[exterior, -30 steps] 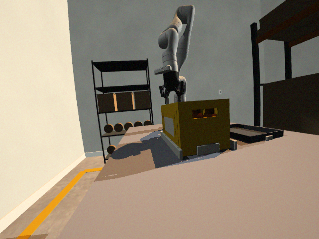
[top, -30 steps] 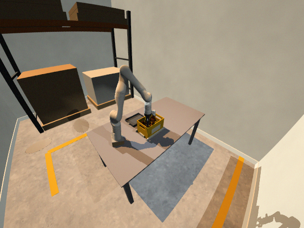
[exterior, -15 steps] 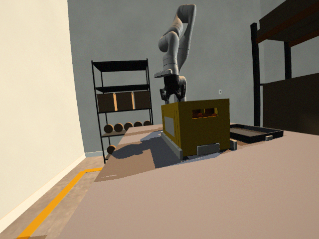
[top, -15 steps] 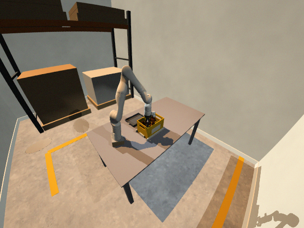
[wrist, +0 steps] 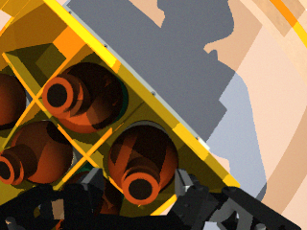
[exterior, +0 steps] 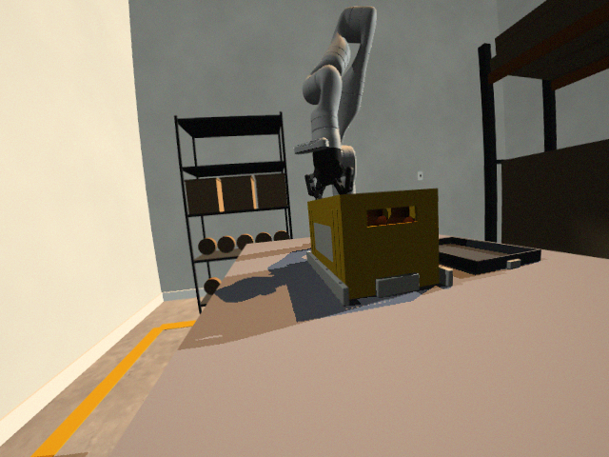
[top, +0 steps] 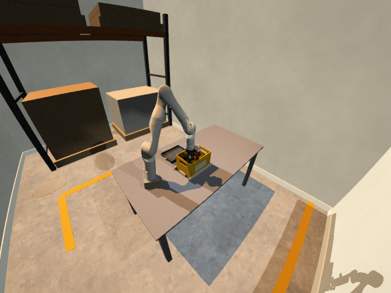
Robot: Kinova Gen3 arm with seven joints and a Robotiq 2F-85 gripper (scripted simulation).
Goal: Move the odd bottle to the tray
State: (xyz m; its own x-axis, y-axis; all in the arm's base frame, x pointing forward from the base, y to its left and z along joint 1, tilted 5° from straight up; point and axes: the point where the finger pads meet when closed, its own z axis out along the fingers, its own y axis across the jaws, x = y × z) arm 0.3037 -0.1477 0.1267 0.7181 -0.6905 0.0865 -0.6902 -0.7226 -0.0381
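Now: hand 7 cm above the brown bottle. From my hand the other things lie so: dark tray (33 cm to the left, 15 cm below, 8 cm ahead); yellow crate (9 cm ahead, 8 cm below, 4 cm to the left).
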